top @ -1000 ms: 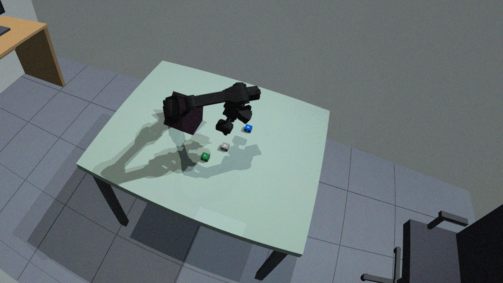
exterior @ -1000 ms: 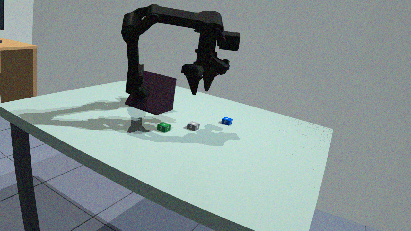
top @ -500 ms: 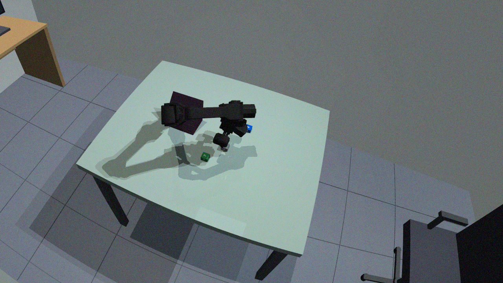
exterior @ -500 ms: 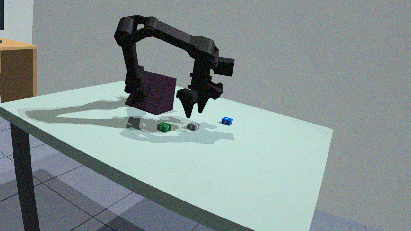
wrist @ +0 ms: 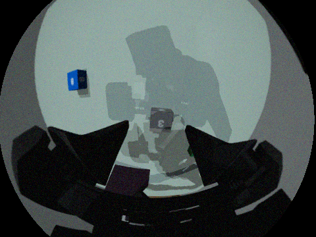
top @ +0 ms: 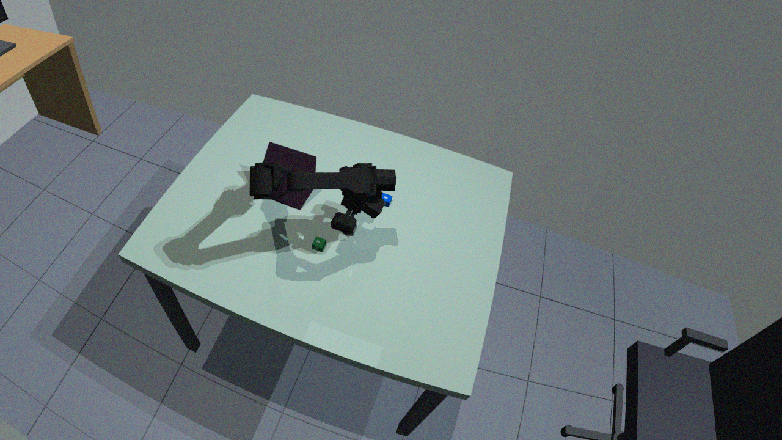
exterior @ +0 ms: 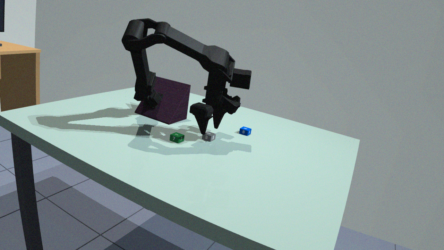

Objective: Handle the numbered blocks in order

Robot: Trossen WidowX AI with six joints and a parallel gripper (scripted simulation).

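The grey block is 20 mm below my gripper tip. The rest, counted from my gripper tip: green block: 60 mm behind, 100 mm to the right, 20 mm below; then blue block: 60 mm ahead, 150 mm to the left, 20 mm below.
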